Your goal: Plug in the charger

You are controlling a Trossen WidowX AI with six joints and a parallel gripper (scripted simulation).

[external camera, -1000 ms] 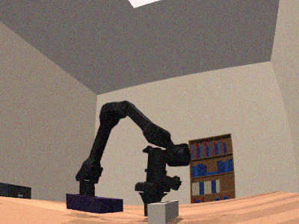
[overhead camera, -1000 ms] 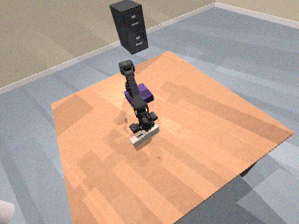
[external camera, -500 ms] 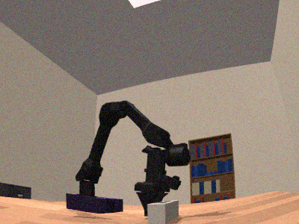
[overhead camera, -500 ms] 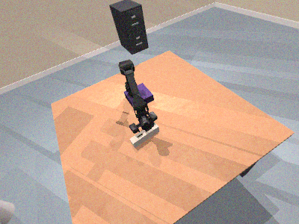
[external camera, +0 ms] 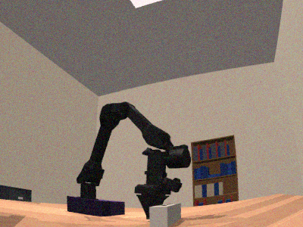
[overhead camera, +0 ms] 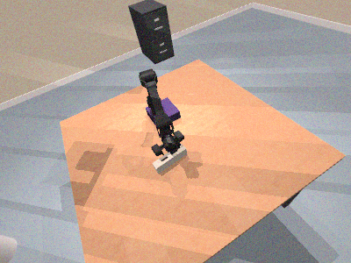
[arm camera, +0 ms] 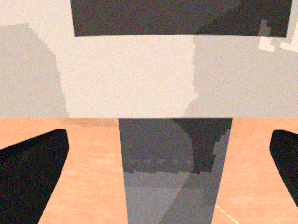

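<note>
Right now the dark grey charger is 2 cm ahead of my gripper tip, 1 cm to the left of it and 1 cm above it.
</note>
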